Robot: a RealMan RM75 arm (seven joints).
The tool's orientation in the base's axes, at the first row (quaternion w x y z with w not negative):
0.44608 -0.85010 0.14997 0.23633
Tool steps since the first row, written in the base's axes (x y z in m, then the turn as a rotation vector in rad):
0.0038 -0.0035 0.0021 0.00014 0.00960 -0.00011
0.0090 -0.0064 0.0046 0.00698 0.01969 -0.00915
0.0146 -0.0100 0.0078 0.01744 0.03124 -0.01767
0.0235 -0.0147 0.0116 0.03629 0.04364 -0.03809
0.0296 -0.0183 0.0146 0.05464 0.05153 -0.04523
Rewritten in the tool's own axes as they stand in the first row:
0.0022 -0.0013 -0.0050 -0.00025 -0.00534 0.00798
0.0054 -0.0038 -0.0100 0.00992 -0.00793 0.01894
0.0086 -0.0066 -0.0160 0.02279 -0.01338 0.02990
0.0143 -0.0107 -0.0242 0.04908 -0.01503 0.04514
0.0179 -0.0136 -0.0303 0.06803 -0.02306 0.05027

